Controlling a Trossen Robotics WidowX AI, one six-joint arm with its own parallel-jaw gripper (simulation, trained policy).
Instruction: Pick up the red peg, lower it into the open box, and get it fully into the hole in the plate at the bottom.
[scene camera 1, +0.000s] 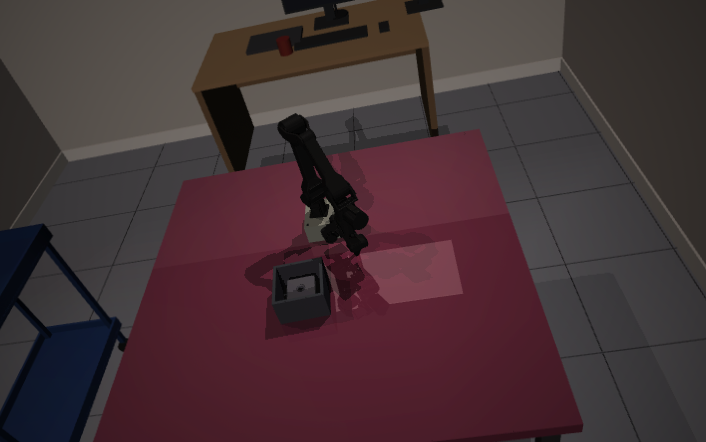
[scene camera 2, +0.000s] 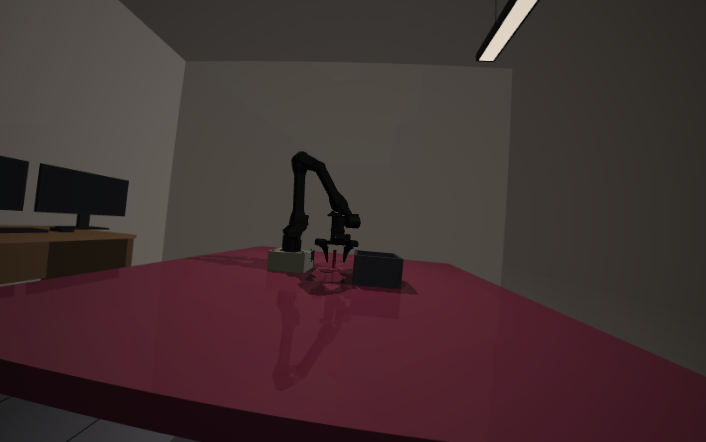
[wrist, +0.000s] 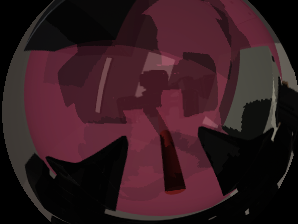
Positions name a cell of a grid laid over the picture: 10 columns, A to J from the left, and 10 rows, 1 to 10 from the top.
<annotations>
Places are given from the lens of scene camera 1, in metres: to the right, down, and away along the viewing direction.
my gripper (scene camera 1: E6): 0.00, 0.10, 1.83
dark box (scene camera 1: E7): -0.13, 0.26, 1.65
</annotations>
